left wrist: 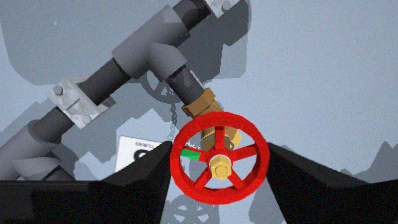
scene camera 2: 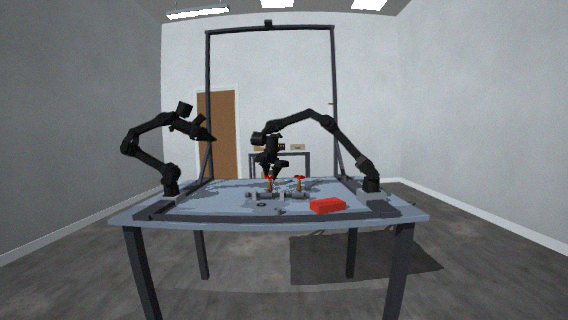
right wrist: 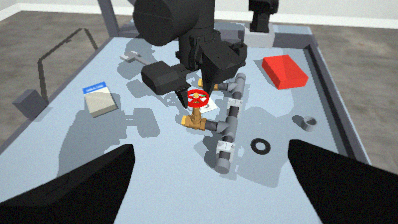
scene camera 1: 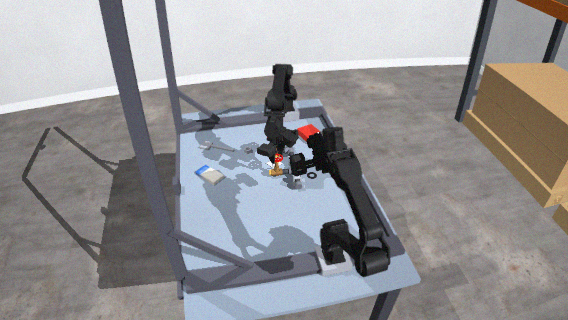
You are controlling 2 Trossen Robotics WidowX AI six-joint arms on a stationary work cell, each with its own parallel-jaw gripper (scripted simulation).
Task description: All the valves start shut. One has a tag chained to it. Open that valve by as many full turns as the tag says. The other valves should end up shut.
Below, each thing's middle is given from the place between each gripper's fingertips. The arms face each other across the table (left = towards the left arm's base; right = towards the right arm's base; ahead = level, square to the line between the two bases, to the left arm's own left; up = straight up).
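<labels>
Counted from my left hand, the white tag [left wrist: 130,149] is 8 cm to the left and 11 cm below. The red block [right wrist: 282,70] is 20 cm ahead of my left hand, 25 cm to the left of it and 10 cm below it, while the blue-and-beige box [right wrist: 98,98] is 28 cm behind my left hand, 4 cm to the left of it and 11 cm below it. Going by their middles, of the things named here the white tag is the nearest to my left hand.
From my right hand [scene camera 1: 308,154], the red block is 12 cm ahead, 52 cm to the left and 28 cm below. The blue-and-beige box is 36 cm behind my right hand, 31 cm to the left of it and 29 cm below it, and the white tag is 8 cm behind my right hand, 35 cm to the left of it and 29 cm below it. By its middle, the red block is nearer to my left hand than to my right hand.
</labels>
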